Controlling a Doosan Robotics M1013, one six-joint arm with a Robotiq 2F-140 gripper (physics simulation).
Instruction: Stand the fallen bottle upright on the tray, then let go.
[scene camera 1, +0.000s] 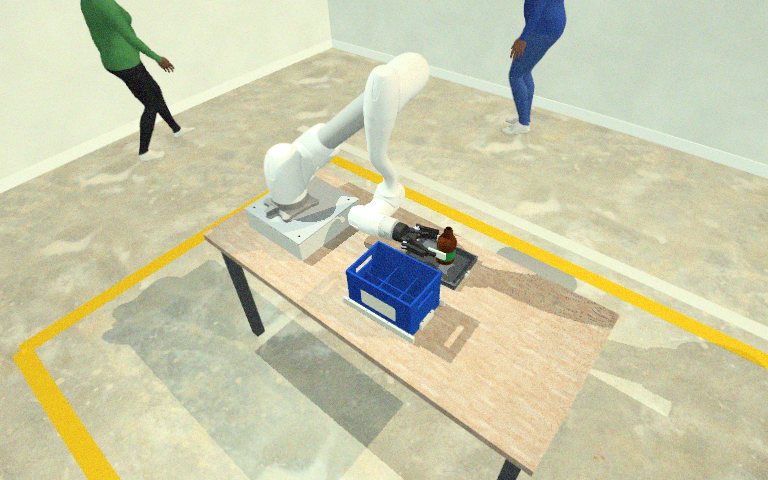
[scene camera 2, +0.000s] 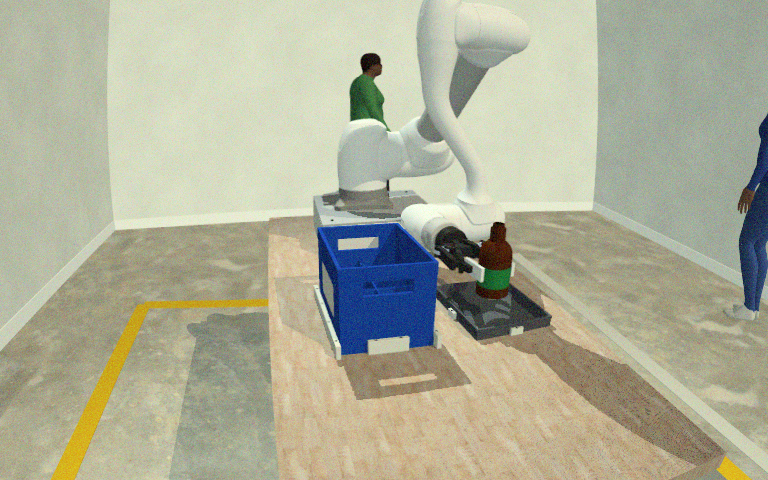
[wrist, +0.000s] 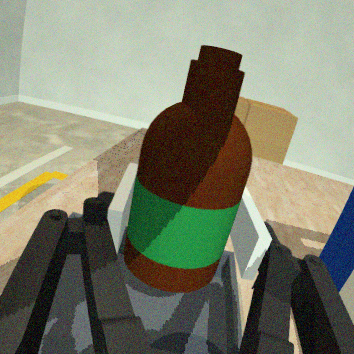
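Pixels of known places: gripper, between the fingertips: (scene camera 1: 449, 250) (scene camera 2: 498, 272) (wrist: 183, 191); arm's base, origin of its link: (scene camera 1: 291, 203) (scene camera 2: 362, 202).
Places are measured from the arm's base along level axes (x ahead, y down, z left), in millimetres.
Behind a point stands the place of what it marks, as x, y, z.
A brown bottle (scene camera 1: 447, 240) @[684, -76, 234] (scene camera 2: 495, 251) @[700, -64, 238] (wrist: 192, 160) @[635, -54, 245] with a green label stands upright over the dark grey tray (scene camera 1: 466, 273) @[751, 89, 286] (scene camera 2: 491, 330) @[758, 87, 230] (wrist: 228, 275) @[729, 85, 196]. In scene camera 2 its base appears at the tray's floor, towards the back; whether it touches cannot be told for certain. My gripper (scene camera 1: 446, 254) @[684, -12, 254] (scene camera 2: 496, 270) @[684, -12, 254] (wrist: 183, 191) @[684, -12, 254] is shut on the bottle, reaching in from the robot's side, with pale pads on both sides of the label. In the wrist view the bottle leans slightly right in the picture. The far side of its base is hidden.
A blue divided crate (scene camera 1: 421, 311) @[791, 21, -12] (scene camera 2: 385, 311) @[787, 19, 9] (wrist: 343, 250) @[736, 20, 99] stands beside the tray on the wooden table (scene camera 1: 487, 384) @[1093, 105, -25] (scene camera 2: 362, 435) @[1064, 105, -48]. Pale blocks edge the crate and tray. A cardboard box (wrist: 272, 132) is in the background. Two people (scene camera 1: 118, 39) (scene camera 1: 540, 33) stand beyond the table.
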